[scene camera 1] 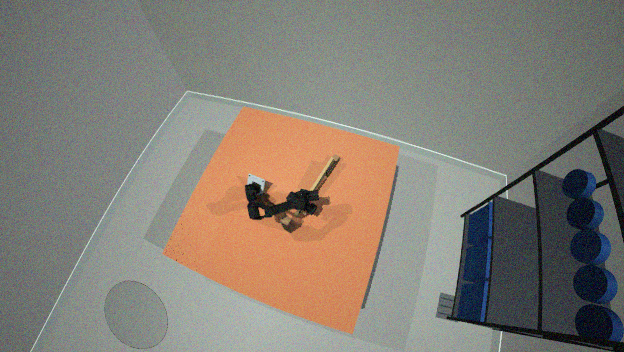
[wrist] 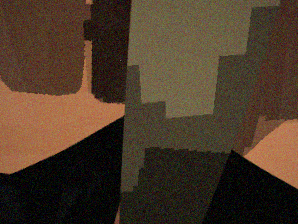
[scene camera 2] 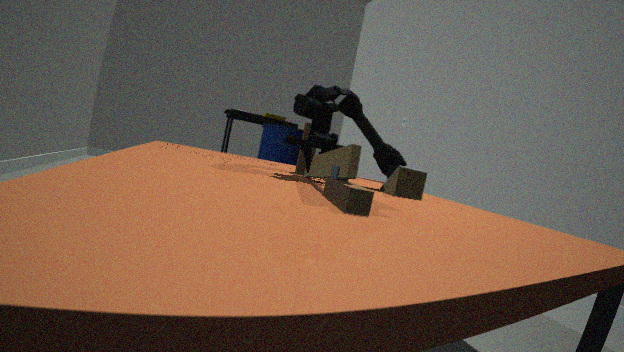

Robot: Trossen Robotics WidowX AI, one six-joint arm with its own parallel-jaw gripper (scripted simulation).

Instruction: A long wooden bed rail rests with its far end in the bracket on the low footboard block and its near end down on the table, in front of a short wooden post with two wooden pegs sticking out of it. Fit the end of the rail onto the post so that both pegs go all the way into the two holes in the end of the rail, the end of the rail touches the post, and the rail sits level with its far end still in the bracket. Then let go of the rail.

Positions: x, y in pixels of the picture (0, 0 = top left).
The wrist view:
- gripper: 155, 128
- wooden bed rail: 189, 78
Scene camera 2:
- gripper: 311, 173
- wooden bed rail: 347, 158
